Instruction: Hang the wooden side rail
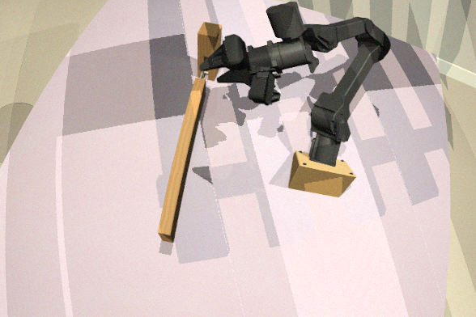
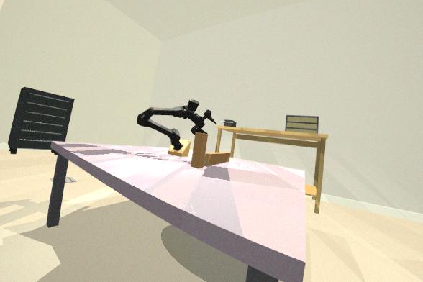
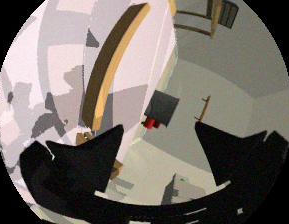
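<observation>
My gripper tip is 180 mm to the left of the headboard post, 150 mm above it and 70 mm short of it.
</observation>
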